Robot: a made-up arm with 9 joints.
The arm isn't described. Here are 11 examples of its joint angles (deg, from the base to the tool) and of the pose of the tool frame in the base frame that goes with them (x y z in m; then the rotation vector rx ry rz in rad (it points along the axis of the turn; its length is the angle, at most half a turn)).
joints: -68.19 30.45 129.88 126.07 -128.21 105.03 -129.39 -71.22 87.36
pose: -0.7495 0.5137 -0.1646 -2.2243 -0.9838 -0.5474
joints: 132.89 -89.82 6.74 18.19 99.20 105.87 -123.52 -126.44 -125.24
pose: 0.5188 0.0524 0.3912 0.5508 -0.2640 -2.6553
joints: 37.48 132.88 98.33 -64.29 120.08 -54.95 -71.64 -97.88 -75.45
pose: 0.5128 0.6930 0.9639 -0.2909 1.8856 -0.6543
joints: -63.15 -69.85 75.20 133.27 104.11 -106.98 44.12 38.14 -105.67
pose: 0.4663 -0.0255 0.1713 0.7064 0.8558 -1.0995
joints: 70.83 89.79 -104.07 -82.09 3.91 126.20 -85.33 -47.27 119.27
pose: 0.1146 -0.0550 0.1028 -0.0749 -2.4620 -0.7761
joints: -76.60 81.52 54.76 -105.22 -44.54 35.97 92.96 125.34 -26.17
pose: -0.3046 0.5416 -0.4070 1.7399 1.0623 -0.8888
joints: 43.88 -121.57 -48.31 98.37 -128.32 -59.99 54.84 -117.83 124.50
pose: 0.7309 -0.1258 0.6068 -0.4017 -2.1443 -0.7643
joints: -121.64 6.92 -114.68 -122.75 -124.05 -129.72 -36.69 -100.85 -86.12
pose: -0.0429 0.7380 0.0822 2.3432 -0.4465 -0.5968
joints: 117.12 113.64 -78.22 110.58 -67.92 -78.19 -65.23 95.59 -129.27
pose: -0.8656 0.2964 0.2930 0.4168 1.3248 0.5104
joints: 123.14 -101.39 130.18 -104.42 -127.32 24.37 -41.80 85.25 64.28
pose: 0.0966 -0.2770 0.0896 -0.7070 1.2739 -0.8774
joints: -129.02 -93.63 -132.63 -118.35 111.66 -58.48 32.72 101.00 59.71
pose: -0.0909 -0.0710 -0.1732 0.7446 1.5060 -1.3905
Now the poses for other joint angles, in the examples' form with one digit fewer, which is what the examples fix.
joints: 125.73 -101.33 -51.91 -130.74 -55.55 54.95 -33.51 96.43 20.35
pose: -0.429 0.109 0.414 -0.331 -1.155 -0.111
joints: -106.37 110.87 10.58 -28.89 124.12 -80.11 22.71 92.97 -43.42
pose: -0.051 0.340 -0.391 1.397 1.905 -1.136
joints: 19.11 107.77 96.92 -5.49 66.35 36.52 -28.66 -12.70 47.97
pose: 0.121 0.514 0.575 1.252 -0.105 -1.172
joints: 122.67 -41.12 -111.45 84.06 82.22 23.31 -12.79 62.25 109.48
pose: -0.047 -0.010 0.207 0.010 -1.878 1.795
